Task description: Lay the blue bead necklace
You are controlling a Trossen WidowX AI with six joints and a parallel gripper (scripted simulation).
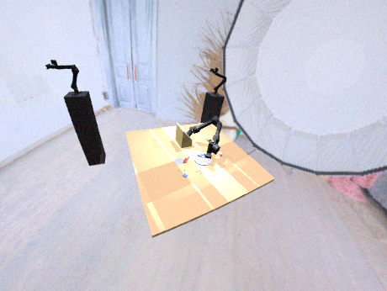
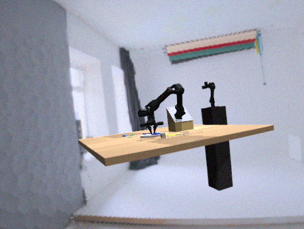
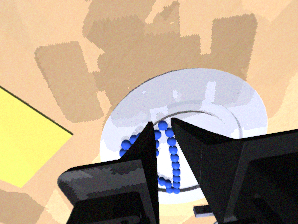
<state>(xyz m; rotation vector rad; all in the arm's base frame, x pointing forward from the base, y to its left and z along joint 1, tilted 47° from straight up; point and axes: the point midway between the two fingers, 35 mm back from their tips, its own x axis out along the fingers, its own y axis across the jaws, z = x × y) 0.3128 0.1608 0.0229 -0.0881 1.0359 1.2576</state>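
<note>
Now: gripper tip 6 cm to the left of the round bead board, 1 cm past it and 1 cm above it. Also, from my gripper tip: yellow flat piece 14 cm behind, 10 cm to the left, 1 cm below; red-and-grey object 24 cm to the right, 4 cm behind, 1 cm below; white cylinder 18 cm to the left, 1 cm behind.
</note>
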